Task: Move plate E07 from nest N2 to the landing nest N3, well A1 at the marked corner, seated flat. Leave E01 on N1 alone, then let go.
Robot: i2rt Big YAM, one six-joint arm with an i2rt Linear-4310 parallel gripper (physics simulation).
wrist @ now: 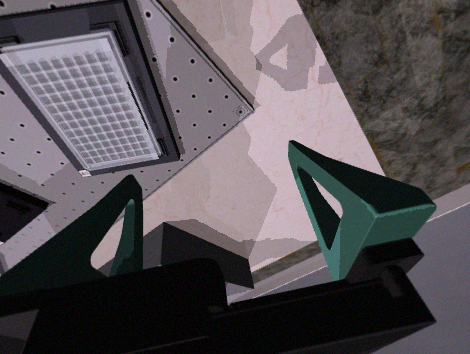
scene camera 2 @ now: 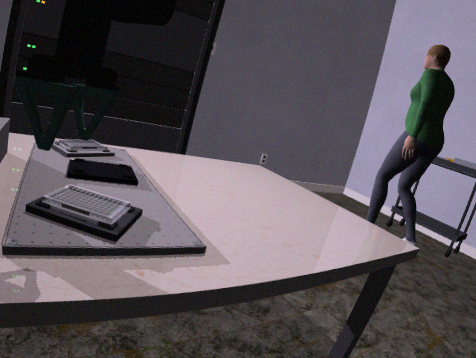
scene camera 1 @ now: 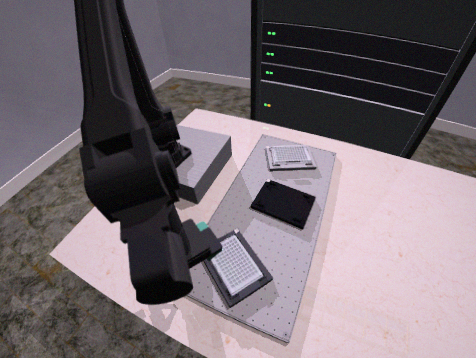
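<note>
A clear well plate (scene camera 1: 236, 264) (scene camera 2: 87, 205) (wrist: 90, 105) sits on a dark grey nest (scene camera 1: 250, 287) (scene camera 2: 117, 231) (wrist: 136, 65) at the near end of the board. A white mark is at one nest corner. The black middle nest (scene camera 1: 283, 204) (scene camera 2: 102, 171) (wrist: 17, 212) holds no plate. Another plate (scene camera 1: 291, 154) (scene camera 2: 82, 146) sits on a light grey nest (scene camera 1: 292, 165) at the far end. No plate or nest labels are readable. My gripper (scene camera 2: 64, 142) (wrist: 212, 164) is open and empty, above and to one side of the near plate; scene camera 1 hides its fingertips.
The perforated board (scene camera 1: 280, 260) (scene camera 2: 165, 230) (wrist: 192, 80) carries the nests. A grey ribbed block (scene camera 1: 215, 150) stands left of it, near the arm. A server rack (scene camera 1: 345, 125) stands behind the table. A person in green (scene camera 2: 432, 105) stands by a cart beyond the table.
</note>
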